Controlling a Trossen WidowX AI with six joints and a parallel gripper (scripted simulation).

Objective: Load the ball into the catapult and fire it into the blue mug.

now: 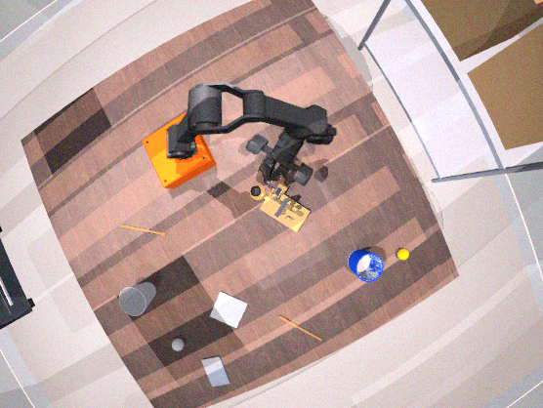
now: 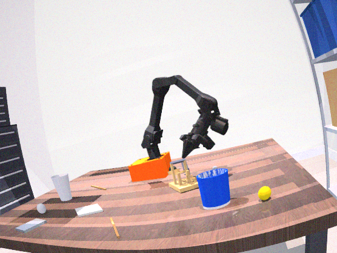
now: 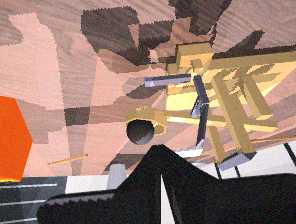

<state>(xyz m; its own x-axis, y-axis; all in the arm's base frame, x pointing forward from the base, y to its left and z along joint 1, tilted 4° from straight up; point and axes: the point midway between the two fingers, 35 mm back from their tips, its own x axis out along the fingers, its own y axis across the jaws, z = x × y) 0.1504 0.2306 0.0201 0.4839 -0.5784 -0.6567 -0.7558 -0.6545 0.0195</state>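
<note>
Right now the dark ball is 2 cm ahead of my gripper tip, 5 cm to the right of it and 4 cm below it. From my gripper tip the other things lie so: white flat block (38 cm ahead, 25 cm to the right, 9 cm below); grey ball (10 cm behind, 10 cm to the left, 9 cm below); blue mug (34 cm ahead, 22 cm to the left, 7 cm below).
</note>
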